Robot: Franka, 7 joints.
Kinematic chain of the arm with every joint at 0, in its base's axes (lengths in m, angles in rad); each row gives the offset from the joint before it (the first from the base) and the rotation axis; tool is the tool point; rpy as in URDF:
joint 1: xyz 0 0 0.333 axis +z
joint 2: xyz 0 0 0 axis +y
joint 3: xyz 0 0 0.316 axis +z
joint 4: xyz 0.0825 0 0 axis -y
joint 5: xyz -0.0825 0 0.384 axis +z
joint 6: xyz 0 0 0 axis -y
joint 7: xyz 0.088 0 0 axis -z
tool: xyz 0 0 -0.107 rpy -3.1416 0 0
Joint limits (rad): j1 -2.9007..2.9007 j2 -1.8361..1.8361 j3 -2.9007..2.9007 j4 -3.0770..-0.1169 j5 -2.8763..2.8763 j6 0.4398..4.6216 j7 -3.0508..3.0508
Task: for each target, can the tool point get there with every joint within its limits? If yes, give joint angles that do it. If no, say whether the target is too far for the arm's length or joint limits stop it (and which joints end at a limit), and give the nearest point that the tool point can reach.
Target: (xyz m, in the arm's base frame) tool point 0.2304 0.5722 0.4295
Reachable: yes | joints 0.0571 0.4630 1.2236 -1.8800 0.2638 2.1883 -1.7605
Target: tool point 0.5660 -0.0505 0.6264
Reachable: yes | joints 1.4433 -0.6473 -1.1825 -1.9213 1.4124 2.7126 -0.7048
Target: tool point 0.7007 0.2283 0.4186
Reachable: yes | joints -0.0530 0.7044 0.7027 -1.4063 -1.9176 1.5728 -2.4061
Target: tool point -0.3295 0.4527 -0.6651
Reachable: no: too far | nearest point -0.2650 0.3640 -0.3339 | short by 0.349 m
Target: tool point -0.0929 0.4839 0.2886
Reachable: yes | joints 0.1447 -1.3117 1.8237 -2.4261 -1.8691 1.8412 -0.2022
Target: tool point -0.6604 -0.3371 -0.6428
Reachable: no: too far | nearest point -0.4846 -0.2474 -0.2924 | short by 0.402 m
